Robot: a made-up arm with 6 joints.
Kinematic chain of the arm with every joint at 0, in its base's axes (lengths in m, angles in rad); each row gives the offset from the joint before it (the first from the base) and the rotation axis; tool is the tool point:
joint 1: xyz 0 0 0.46 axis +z
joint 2: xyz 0.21 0 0 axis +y
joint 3: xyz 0 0 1.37 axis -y
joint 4: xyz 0 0 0.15 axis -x
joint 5: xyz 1.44 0 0 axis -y
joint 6: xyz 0.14 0 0 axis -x
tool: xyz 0 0 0
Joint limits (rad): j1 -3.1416..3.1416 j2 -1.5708..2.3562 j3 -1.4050..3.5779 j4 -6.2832..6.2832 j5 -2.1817..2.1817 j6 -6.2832..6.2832
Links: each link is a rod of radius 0.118 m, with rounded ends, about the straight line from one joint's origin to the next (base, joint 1, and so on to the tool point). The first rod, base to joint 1, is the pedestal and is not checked.
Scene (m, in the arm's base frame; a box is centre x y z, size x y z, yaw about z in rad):
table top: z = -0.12
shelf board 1: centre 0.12 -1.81 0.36 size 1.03 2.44 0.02 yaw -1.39
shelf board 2: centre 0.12 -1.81 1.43 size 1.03 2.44 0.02 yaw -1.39
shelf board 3: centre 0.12 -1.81 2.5 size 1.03 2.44 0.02 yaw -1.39
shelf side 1: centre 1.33 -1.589 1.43 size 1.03 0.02 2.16 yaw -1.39
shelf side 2: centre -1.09 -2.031 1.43 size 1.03 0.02 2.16 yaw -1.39
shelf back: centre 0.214 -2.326 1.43 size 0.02 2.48 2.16 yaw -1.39
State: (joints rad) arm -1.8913 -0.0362 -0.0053 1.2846 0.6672 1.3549
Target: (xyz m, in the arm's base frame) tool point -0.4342 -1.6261 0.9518
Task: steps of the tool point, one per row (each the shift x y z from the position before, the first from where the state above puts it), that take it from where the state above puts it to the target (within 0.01 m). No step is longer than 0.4 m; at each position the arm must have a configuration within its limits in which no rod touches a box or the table.
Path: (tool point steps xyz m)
1: -0.1122 0.3682 0.0320
2: -0.0182 0.3447 -0.0320
3: -0.0476 -0.1198 -0.3735
4: 0.0181 -0.0330 -0.3763
5: 0.0744 0.0552 -0.3499
6: 0.0221 -0.2937 0.0274
7: 0.0872 -0.3040 -0.0273

